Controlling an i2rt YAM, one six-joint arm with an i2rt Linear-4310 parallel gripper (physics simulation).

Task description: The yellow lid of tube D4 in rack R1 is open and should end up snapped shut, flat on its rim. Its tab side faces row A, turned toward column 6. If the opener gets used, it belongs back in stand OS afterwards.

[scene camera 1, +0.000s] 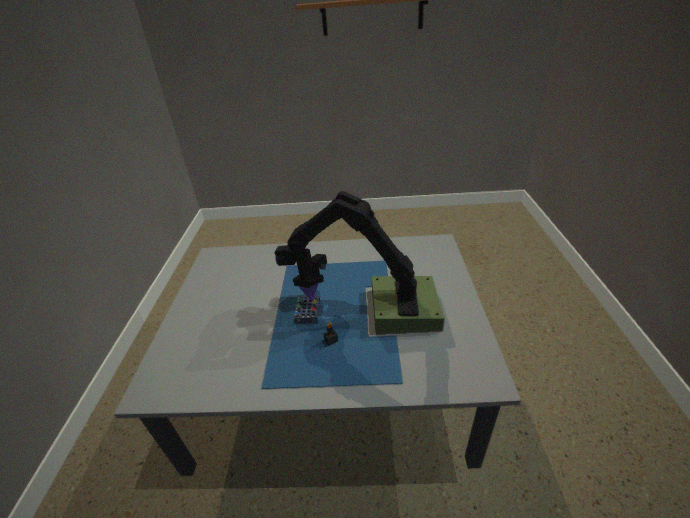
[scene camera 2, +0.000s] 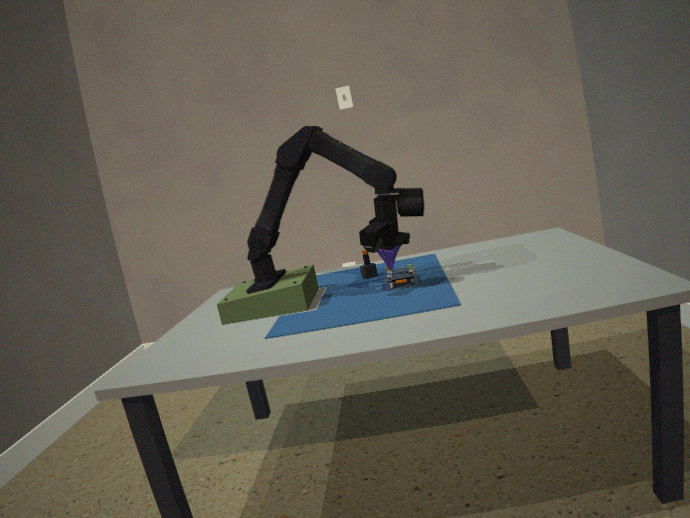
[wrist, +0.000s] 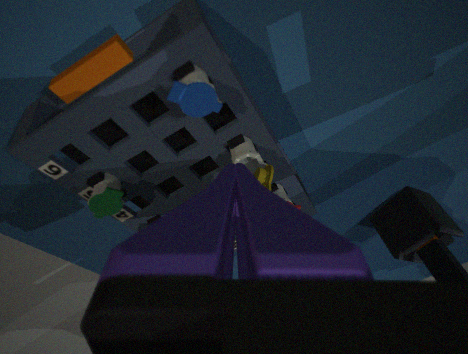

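Where they show: gripper, fingertip midpoint: (scene camera 1: 312, 300) (scene camera 2: 390, 269) (wrist: 235, 176); arm's base, link origin: (scene camera 1: 406, 297) (scene camera 2: 267, 282).
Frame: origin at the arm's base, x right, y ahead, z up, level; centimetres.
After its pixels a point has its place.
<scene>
The dark grey rack R1 (scene camera 1: 305, 320) {y 38.1, x -5.0, z -6.4 cm} (scene camera 2: 402, 273) {y 38.5, x 2.1, z -3.6 cm} (wrist: 165, 65) {y 35.5, x 6.0, z -3.7 cm} stands on the blue mat. In the wrist view the yellow lid (wrist: 265, 176) {y 34.4, x 1.0, z -1.6 cm} of a white tube is tilted up, seen nearly edge-on, right beside the fingertips. My gripper (scene camera 1: 311, 299) {y 35.5, x 1.3, z -2.0 cm} (scene camera 2: 390, 268) {y 35.5, x 1.3, z -2.0 cm} (wrist: 235, 176) {y 35.5, x 1.3, z -2.0 cm} has purple fingers, shut and empty, pointing down close above the rack; whether they touch the lid cannot be told. The fingers hide part of the rack. The dark opener with an orange band (scene camera 1: 329, 326) {y 27.5, x -15.1, z 0.8 cm} (scene camera 2: 365, 256) {y 27.4, x -14.5, z 0.0 cm} (wrist: 436, 250) {y 27.4, x -14.4, z -2.1 cm} stands upright in its black stand OS (scene camera 1: 331, 337) {y 27.0, x -16.5, z -3.2 cm} (scene camera 2: 368, 271) {y 27.6, x -13.3, z -4.5 cm} (wrist: 407, 217) {y 27.8, x -13.5, z -4.7 cm}.
In the rack, tubes with a blue lid (wrist: 200, 100) {y 35.0, x 4.9, z -2.4 cm}, a green lid (wrist: 106, 202) {y 40.6, x 2.9, z -2.4 cm} and a red lid (wrist: 297, 206) {y 34.0, x -3.1, z -2.5 cm} stand around the fingers. An orange block (wrist: 92, 70) {y 37.8, x 6.8, z -4.3 cm} is on the rack's side. The green arm base (scene camera 1: 409, 324) {y -0.2, x -11.3, z -2.7 cm} (scene camera 2: 267, 303) {y 2.7, x 12.8, z -3.2 cm} stands beside the blue mat (scene camera 1: 334, 376) {y 25.3, x -30.2, z -6.6 cm} (scene camera 2: 356, 317) {y 27.6, x 27.1, z -6.7 cm}.
</scene>
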